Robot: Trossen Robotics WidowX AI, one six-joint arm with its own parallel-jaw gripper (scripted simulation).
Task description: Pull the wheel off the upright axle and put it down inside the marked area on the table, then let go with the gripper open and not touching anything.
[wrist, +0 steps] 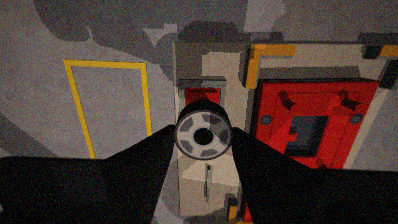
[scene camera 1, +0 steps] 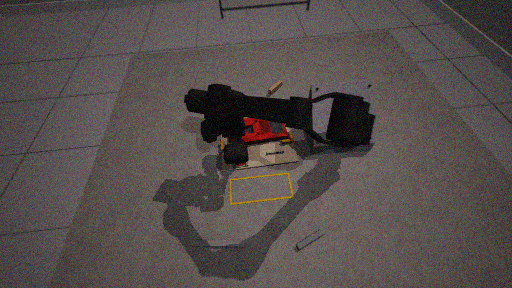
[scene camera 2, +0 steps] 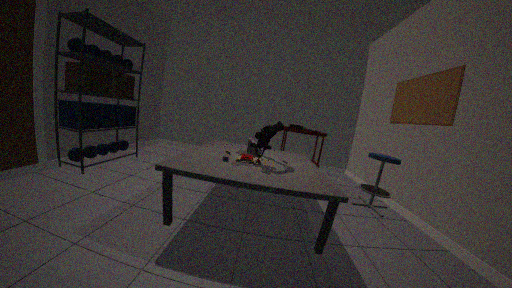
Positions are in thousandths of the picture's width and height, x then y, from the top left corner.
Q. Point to a red block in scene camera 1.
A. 503,457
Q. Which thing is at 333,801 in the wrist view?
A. My gripper.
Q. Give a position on a wheel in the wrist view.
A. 536,641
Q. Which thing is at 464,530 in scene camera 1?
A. My gripper.
